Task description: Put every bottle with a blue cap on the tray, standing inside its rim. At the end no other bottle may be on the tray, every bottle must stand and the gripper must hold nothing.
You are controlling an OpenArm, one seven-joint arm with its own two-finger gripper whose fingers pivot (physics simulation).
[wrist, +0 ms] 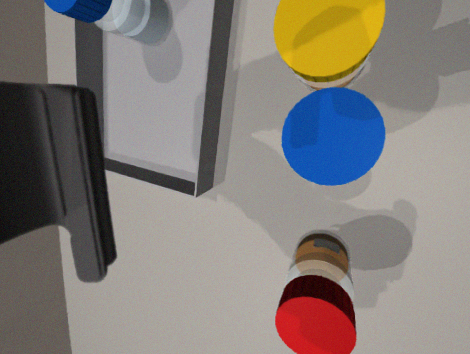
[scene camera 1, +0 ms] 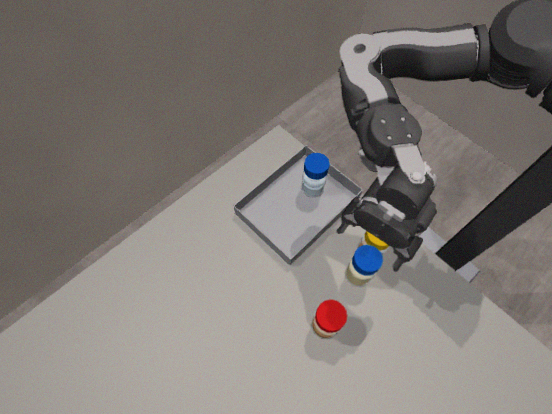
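A blue-capped bottle with pale contents [scene camera 1: 315,175] [wrist: 82,7] stands inside the rim of the grey tray [scene camera 1: 275,215] [wrist: 214,100]. Another blue-capped bottle, cream below its cap [scene camera 1: 366,261] [wrist: 333,136], stands on the table outside the tray. A yellow-capped bottle [scene camera 1: 376,241] [wrist: 330,37] stands close beside it, partly hidden by my gripper in the scene view; whether they touch, I cannot tell. My gripper [scene camera 1: 370,249] is open and empty, above these two bottles, its fingers spread to either side. One finger shows at the left of the wrist view.
A red-capped bottle [scene camera 1: 330,317] [wrist: 315,322] stands on the table [scene camera 1: 175,300] [wrist: 165,280], apart from the others, on the side of the cream blue-capped bottle away from the yellow one. The table's edge runs behind the tray. A dark post [scene camera 1: 500,215] rises beyond the table at the right.
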